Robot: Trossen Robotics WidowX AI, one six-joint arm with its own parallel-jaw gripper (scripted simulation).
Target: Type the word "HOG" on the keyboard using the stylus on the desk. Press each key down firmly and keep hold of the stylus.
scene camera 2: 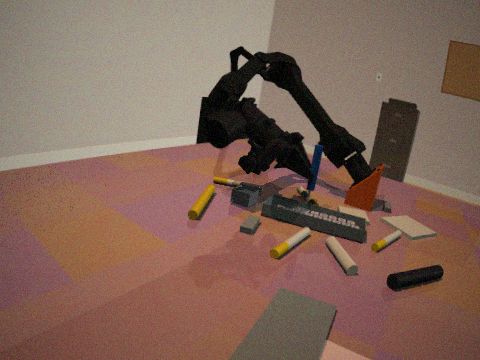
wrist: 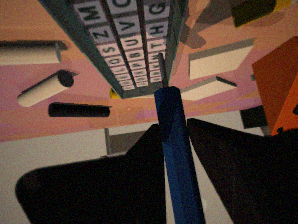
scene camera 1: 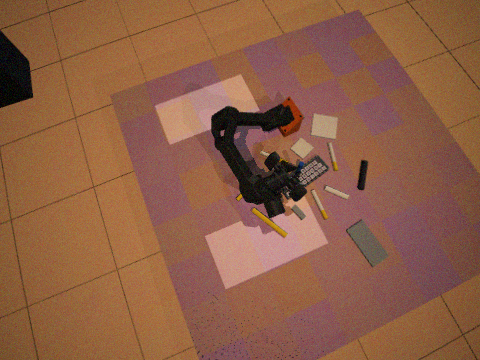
Scene:
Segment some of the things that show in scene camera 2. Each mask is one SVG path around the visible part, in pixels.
My gripper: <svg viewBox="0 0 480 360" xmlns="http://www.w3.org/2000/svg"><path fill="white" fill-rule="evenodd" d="M260 118L248 132L250 139L247 142L252 147L248 155L244 155L239 159L239 166L247 174L253 172L259 175L260 172L268 170L276 159L278 163L274 167L275 169L288 168L311 180L314 176L310 170L311 163L302 142L304 137L299 132L284 132L275 124L273 118L268 118L266 115Z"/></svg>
A black cylinder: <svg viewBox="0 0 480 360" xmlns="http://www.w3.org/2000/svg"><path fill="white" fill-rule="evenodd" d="M444 270L440 265L433 265L406 272L389 274L386 283L390 289L408 287L440 279L443 276Z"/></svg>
A white pad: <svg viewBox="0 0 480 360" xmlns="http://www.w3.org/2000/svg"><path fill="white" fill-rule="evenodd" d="M380 218L381 222L387 224L392 229L394 228L394 230L401 231L401 234L409 240L437 235L437 232L434 232L427 226L425 227L407 215Z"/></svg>

